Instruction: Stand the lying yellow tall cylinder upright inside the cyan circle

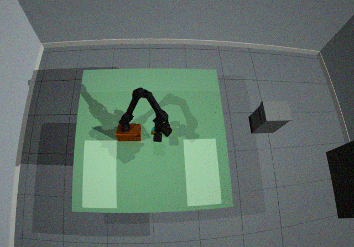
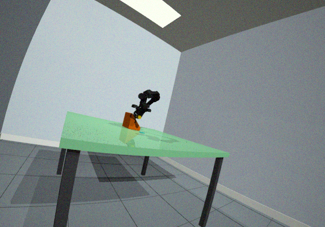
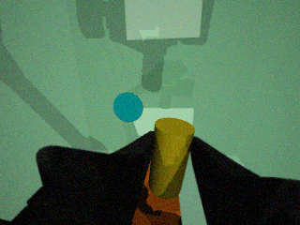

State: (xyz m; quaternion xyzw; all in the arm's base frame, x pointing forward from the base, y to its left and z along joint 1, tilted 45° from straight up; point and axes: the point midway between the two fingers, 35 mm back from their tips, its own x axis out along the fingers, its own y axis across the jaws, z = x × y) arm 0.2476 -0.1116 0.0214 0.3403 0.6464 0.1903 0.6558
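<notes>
Right now the yellow cylinder is 2 cm behind my gripper tip. Also, from my gripper tip: cyan circle: 14 cm below, 8 cm to the left, 1 cm behind.
</notes>
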